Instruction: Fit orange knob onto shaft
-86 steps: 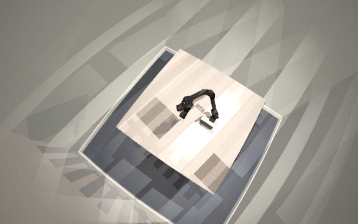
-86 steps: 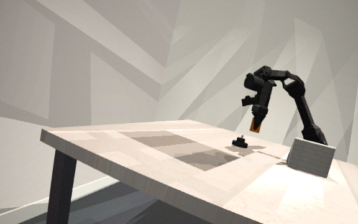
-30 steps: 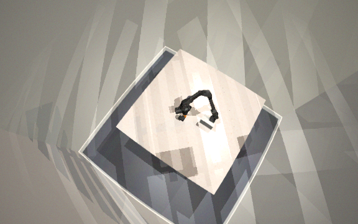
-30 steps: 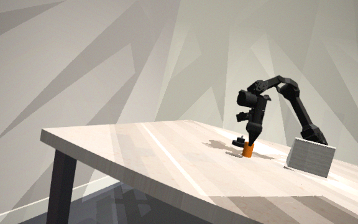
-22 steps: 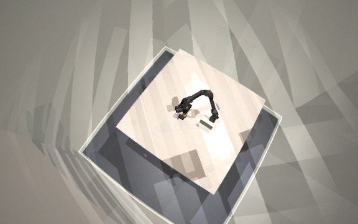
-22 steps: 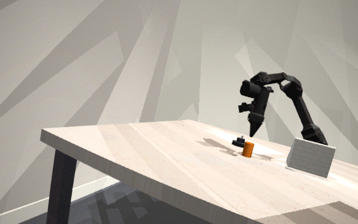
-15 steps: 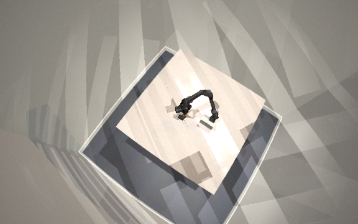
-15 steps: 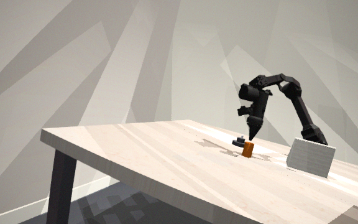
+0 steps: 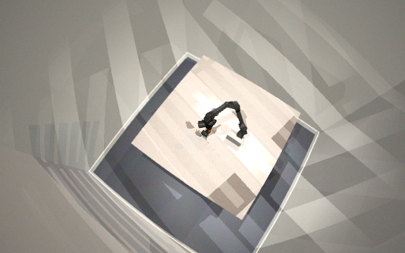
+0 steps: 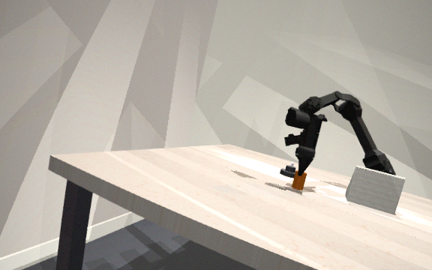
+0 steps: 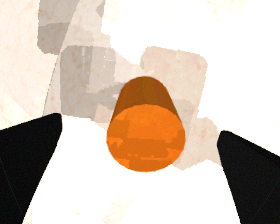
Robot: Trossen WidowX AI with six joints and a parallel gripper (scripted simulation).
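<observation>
My gripper tip is 10 mm above the orange knob. From my gripper tip the other things lie so: round pedestal: 50 mm ahead, 210 mm to the right, 20 mm below.
</observation>
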